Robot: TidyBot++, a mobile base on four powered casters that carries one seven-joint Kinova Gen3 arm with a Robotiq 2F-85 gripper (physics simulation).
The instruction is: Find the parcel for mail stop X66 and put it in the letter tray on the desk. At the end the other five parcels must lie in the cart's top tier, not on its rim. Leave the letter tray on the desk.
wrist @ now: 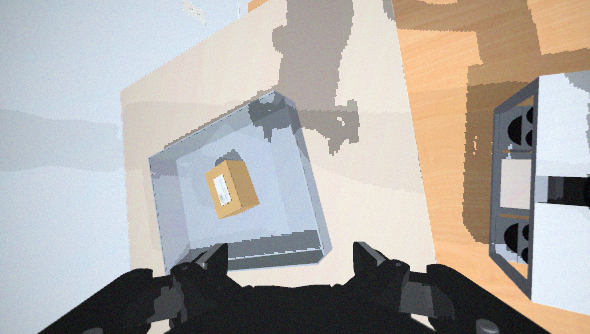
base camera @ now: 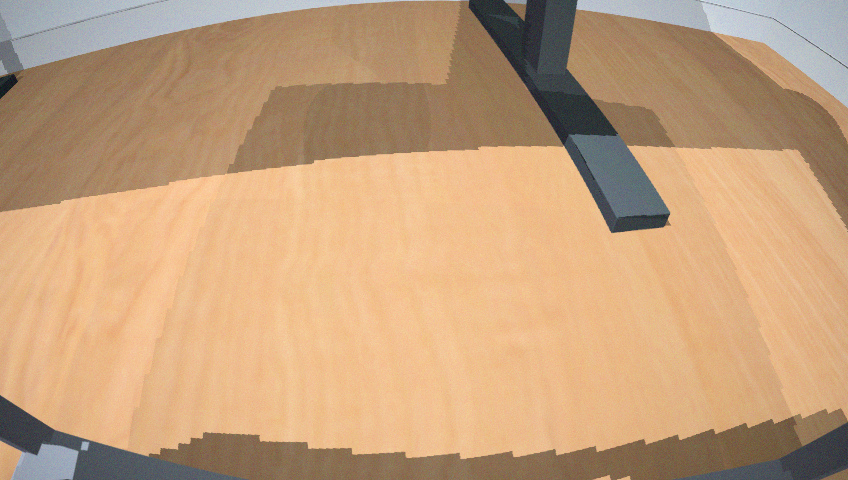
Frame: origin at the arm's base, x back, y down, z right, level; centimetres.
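Seen in the pictures: gripper, between the fingertips: [wrist: 291,256].
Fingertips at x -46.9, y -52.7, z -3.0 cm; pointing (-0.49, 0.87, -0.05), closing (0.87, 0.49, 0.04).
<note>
A point is followed by its place in that frame.
In the wrist view a small orange-brown parcel [wrist: 232,189] @(x -66.9, y -37.6, z -1.1 cm) with a white label lies inside the grey-blue letter tray [wrist: 311,175] @(x -54.0, y -33.3, z 1.9 cm), clear of its walls. The label's print is too small to read. The tray stands on the pale desk [wrist: 370,150] @(x -45.0, y -32.4, z 6.0 cm). My gripper [wrist: 291,256] @(x -46.9, y -52.7, z -3.0 cm) is open and empty, high above the desk, with its fingertips at the tray's near edge in the picture. The cart and the other five parcels do not show in either view.
In the base camera view a dark desk leg with a long foot [base camera: 618,178] stands on the wood floor [base camera: 416,297] @(x -35.9, y 39.6, z -0.6 cm). In the wrist view my white and grey base [wrist: 560,255] @(x -11.0, y 1.4, z -13.8 cm) is at the right, beside the desk's edge. A pale wall or floor area lies left.
</note>
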